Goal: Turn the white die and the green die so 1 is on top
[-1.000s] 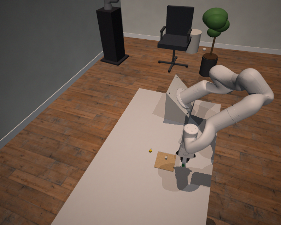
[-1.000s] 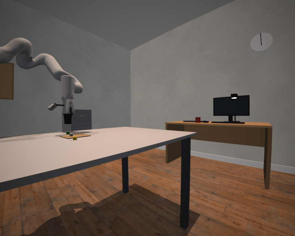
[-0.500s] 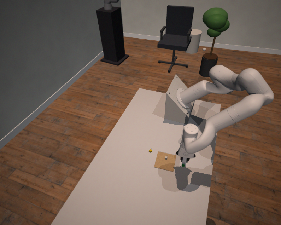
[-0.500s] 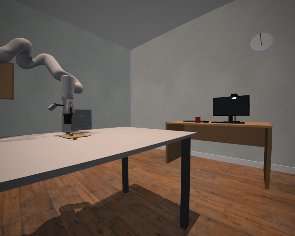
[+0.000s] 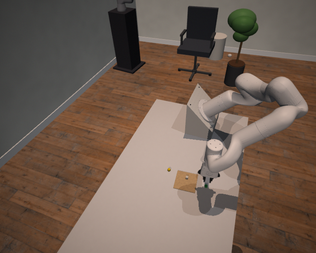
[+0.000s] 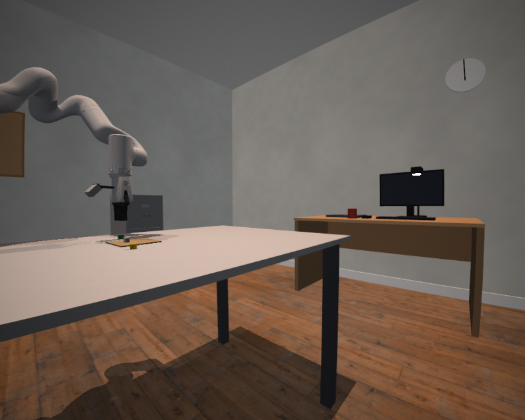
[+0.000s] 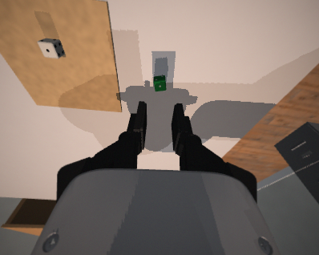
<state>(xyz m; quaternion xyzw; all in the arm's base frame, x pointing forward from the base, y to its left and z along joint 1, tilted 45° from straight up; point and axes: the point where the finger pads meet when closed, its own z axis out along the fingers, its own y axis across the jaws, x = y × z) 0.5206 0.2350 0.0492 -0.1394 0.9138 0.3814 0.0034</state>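
Right now the green die is 90 mm below my hand. From my hand the other things lie so: mat 20 mm ahead, 130 mm to the right, 90 mm below; then white die 130 mm to the right, 80 mm below; then yellow die 10 mm behind, 270 mm to the right, 90 mm below.
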